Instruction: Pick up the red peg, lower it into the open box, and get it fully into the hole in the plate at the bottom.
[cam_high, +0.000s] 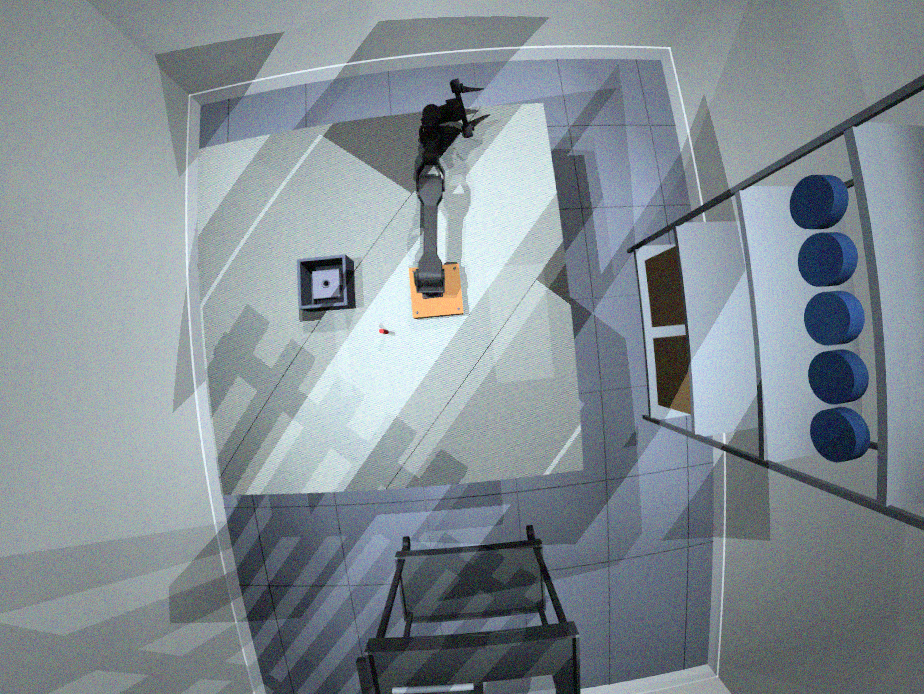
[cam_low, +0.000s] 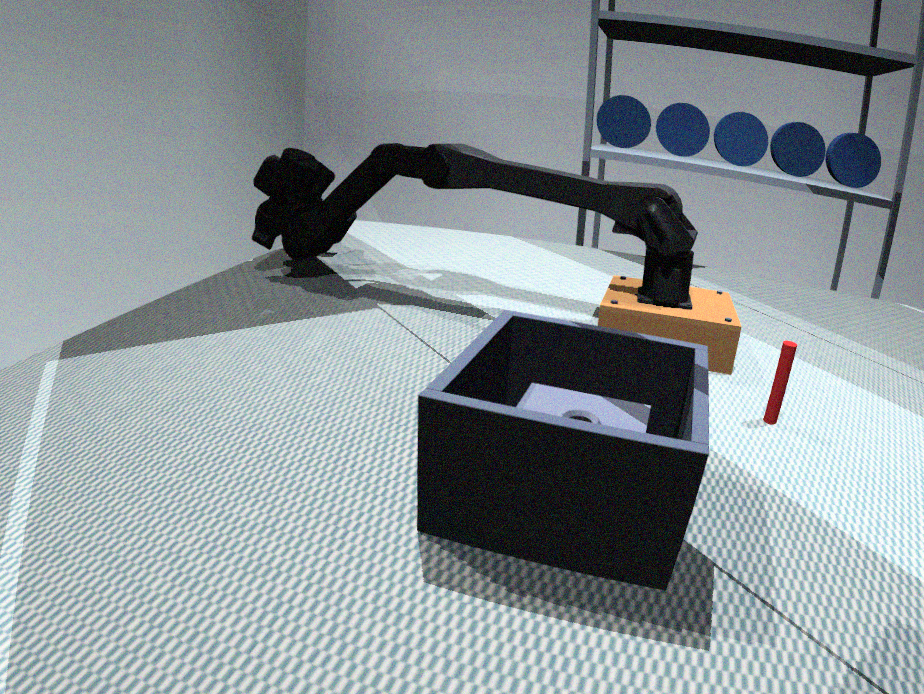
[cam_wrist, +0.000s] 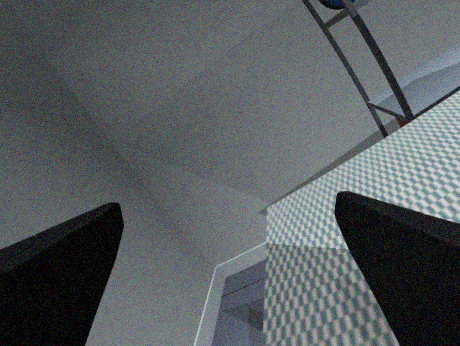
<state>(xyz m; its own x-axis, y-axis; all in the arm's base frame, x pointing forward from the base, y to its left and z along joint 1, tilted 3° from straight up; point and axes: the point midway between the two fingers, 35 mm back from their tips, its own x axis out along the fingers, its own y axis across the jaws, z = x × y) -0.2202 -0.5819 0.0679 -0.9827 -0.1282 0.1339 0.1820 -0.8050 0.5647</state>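
Right now my gripper tip is 70 cm to the right of the red peg, 43 cm short of it and 6 cm above it. The rest, counted from my gripper tip: pale plate: 59 cm ahead, 52 cm to the left, 6 cm below; dark box: 59 cm ahead, 52 cm to the left, 8 cm below.
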